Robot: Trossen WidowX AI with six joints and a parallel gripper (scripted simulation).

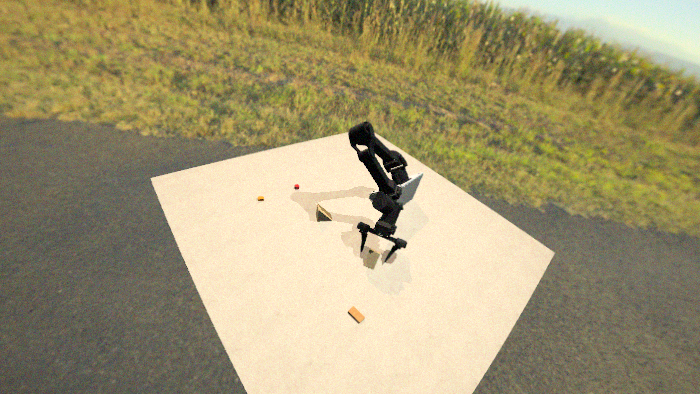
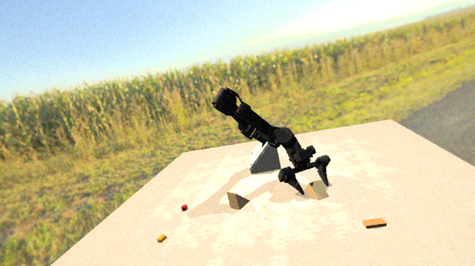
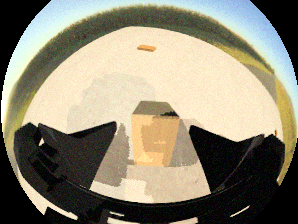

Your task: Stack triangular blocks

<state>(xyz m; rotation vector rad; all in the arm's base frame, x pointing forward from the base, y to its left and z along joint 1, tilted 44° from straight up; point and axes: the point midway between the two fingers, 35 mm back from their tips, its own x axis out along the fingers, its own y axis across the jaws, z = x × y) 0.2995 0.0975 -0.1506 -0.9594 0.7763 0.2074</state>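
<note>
The tan triangular block is 1 cm above my gripper tip. Round my gripper tip: red cube (4 cm ahead, 47 cm to the right); small orange piece (21 cm ahead, 47 cm to the right, 1 cm below).
</note>
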